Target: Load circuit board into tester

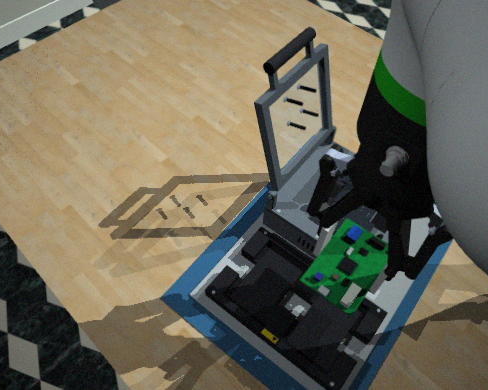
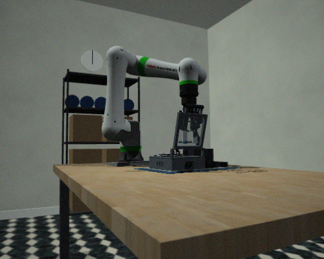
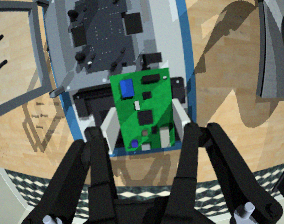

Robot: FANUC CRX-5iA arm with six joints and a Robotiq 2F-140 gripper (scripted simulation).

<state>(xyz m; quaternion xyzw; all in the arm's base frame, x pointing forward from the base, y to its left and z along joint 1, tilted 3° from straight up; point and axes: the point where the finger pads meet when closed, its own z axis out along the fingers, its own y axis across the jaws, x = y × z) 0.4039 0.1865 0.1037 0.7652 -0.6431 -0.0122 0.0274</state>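
My hand is 90 mm short of the tester, 70 mm to the left of it and 30 mm above it. From my hand the other things lie so: green circuit board: 20 mm below; then tester lid: 190 mm ahead, 90 mm to the right, 40 mm above.
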